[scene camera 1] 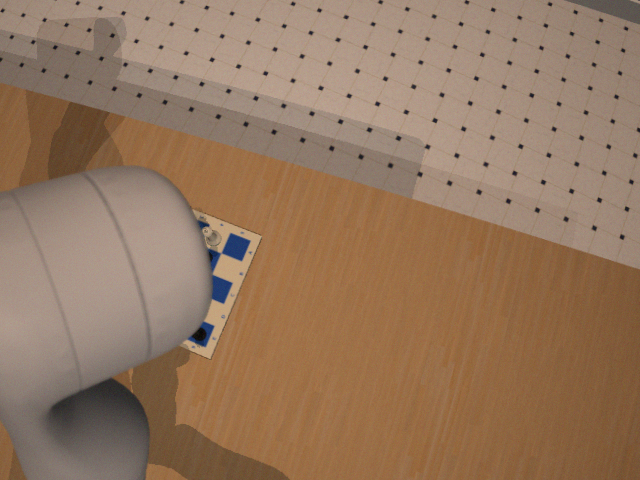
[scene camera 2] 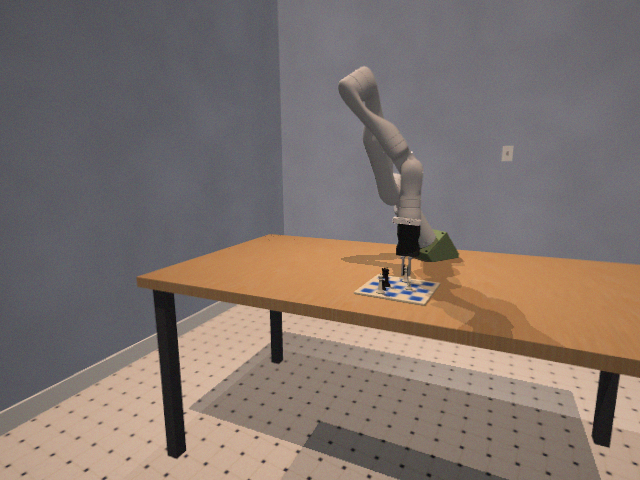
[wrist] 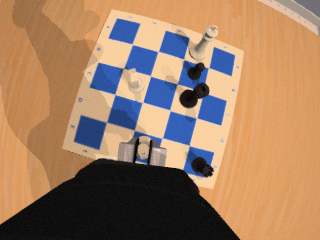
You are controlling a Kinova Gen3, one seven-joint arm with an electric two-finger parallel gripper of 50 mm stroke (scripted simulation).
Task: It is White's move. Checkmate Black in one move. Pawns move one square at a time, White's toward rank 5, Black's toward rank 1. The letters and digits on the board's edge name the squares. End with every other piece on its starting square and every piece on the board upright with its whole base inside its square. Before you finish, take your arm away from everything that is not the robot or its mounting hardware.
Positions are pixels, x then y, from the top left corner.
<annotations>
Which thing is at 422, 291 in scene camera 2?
A blue-and-cream chessboard.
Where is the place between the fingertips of my gripper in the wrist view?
143, 148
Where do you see a blue-and-cream chessboard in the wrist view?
105, 113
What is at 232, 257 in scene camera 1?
A blue-and-cream chessboard.
</annotations>
